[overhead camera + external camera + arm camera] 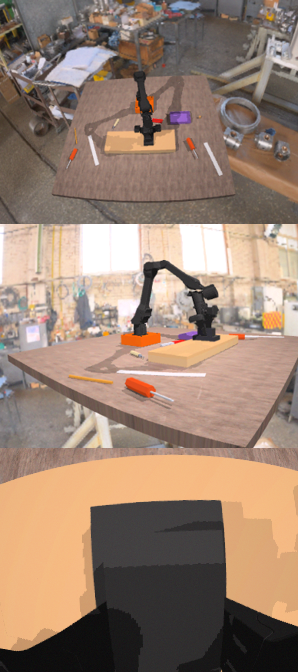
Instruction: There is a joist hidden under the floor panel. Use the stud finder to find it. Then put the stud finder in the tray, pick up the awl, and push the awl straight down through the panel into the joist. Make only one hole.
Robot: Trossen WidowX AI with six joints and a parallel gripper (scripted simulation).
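Now: gripper tip 240 mm past the purple tray, 240 mm to the right of it and 50 mm above it. Also, from my gripper tip: awl: 170 mm behind, 290 mm to the right, 60 mm below; black stud finder: 20 mm behind, 20 mm above; yellow pencil: 60 mm behind, 630 mm to the right, 60 mm below.
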